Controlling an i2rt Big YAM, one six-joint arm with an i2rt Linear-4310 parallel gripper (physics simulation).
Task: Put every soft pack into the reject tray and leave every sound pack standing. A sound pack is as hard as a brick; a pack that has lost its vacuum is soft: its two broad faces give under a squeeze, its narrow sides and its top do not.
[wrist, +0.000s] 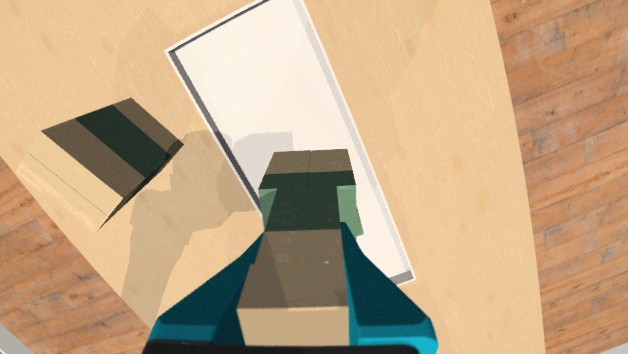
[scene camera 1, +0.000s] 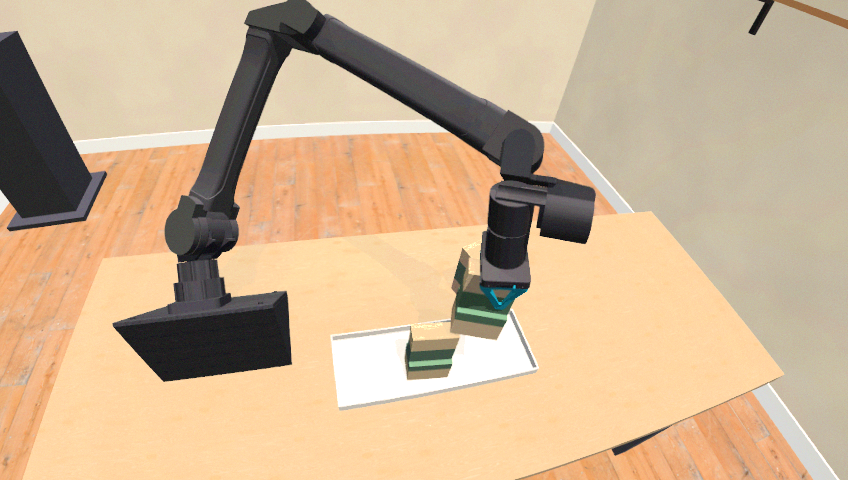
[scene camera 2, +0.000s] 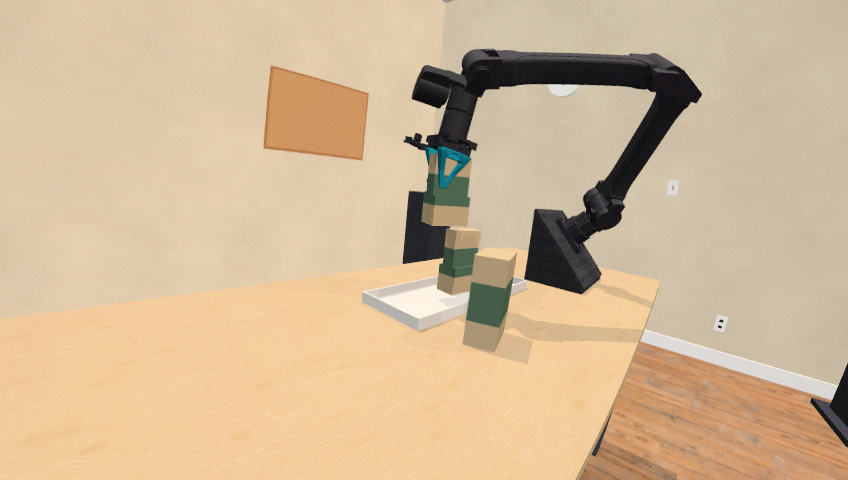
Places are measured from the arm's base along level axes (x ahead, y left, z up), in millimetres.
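Pixels of known places: gripper, fingertip midpoint: (wrist: 308,232) (scene camera 1: 498,300) (scene camera 2: 438,187); arm's base at its link origin: (scene camera 1: 202,306) (scene camera 2: 568,235).
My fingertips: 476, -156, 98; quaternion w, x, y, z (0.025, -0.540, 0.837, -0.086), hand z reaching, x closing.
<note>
For each thing: its middle in the pictures, then the offset to it from my fingertips, as dx, dy, dz. Level surfaces: height alone.
- tan pack with a green band, body centre: (wrist: 311,263) (scene camera 1: 484,299) (scene camera 2: 447,190) -21, +10, -4
- second pack at the middle of its body: (scene camera 1: 430,350) (scene camera 2: 460,260) -87, +18, -156
- white reject tray at the middle of its body: (wrist: 310,179) (scene camera 1: 435,356) (scene camera 2: 456,290) -63, +34, -219
- third pack at the middle of its body: (wrist: 114,155) (scene camera 2: 490,297) (scene camera 1: 477,270) +79, +183, -159
- wooden table at its surface level: dz -230
My gripper (scene camera 1: 501,304) (scene camera 2: 440,179) (wrist: 308,232) has teal fingers and is shut on a tan pack with a green band (scene camera 1: 479,324) (scene camera 2: 446,214) (wrist: 302,205). The held pack is upright, raised above the tray, with light green ledges where its faces step in. A second pack (scene camera 1: 431,356) (scene camera 2: 459,258) stands upright in the white reject tray (scene camera 1: 363,368) (scene camera 2: 398,303) (wrist: 270,75); its faces also step in at the band. It does not show in the wrist view. A third pack (scene camera 1: 460,272) (scene camera 2: 490,303) (wrist: 117,145) stands on the table behind the tray, without such a step, and is partly hidden by the gripper in scene camera 1.
The wooden table (scene camera 1: 624,297) (scene camera 2: 267,380) (wrist: 450,150) carries the tray and the arm's black base (scene camera 1: 220,344) (scene camera 2: 559,255). The base stands left of the tray in scene camera 1. The third pack is near the table's back edge.
</note>
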